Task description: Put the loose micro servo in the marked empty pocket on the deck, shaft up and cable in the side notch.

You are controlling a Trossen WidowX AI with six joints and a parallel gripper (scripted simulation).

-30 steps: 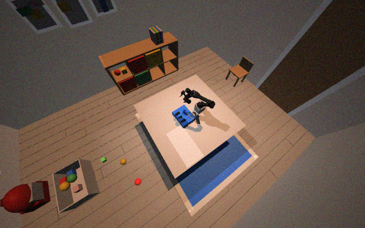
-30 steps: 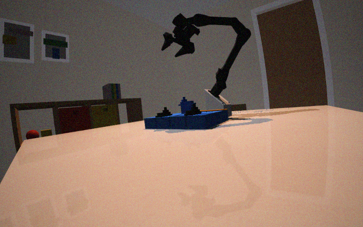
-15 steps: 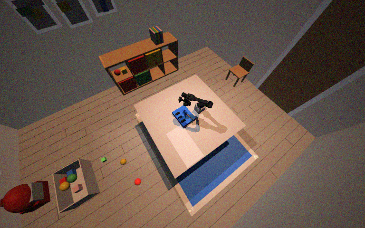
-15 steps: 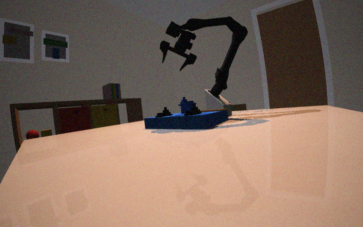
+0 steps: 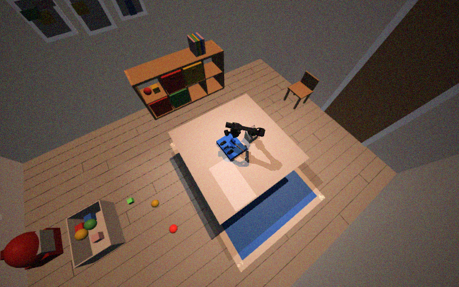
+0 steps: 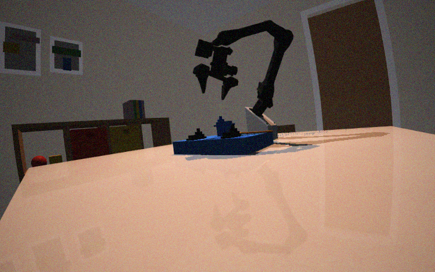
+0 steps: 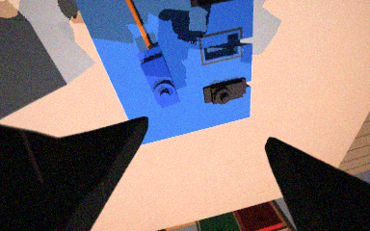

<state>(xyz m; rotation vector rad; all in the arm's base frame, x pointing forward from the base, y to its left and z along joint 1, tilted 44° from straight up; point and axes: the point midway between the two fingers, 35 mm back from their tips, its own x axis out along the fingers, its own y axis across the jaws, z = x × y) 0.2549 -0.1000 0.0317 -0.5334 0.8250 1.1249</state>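
Right now my gripper tip is 180 mm above the blue robot deck, 30 mm to the right of it and 30 mm past it.
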